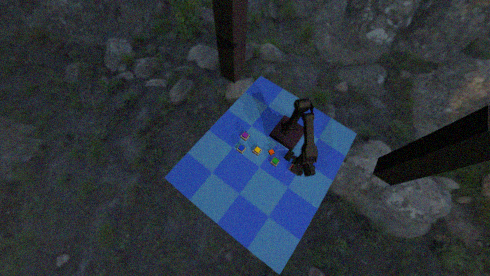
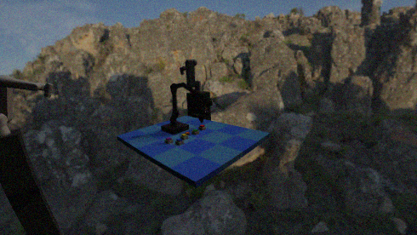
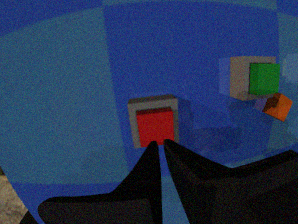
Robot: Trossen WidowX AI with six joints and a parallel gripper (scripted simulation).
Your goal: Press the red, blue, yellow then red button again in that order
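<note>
Right now my gripper tip is 3 cm above the red button. Also, from my gripper tip: yellow button: 26 cm to the right, 4 cm ahead, 3 cm below; then green button: 12 cm to the right, 4 cm ahead, 3 cm below; then orange block: 18 cm to the right, 5 cm below, 1 cm behind.
</note>
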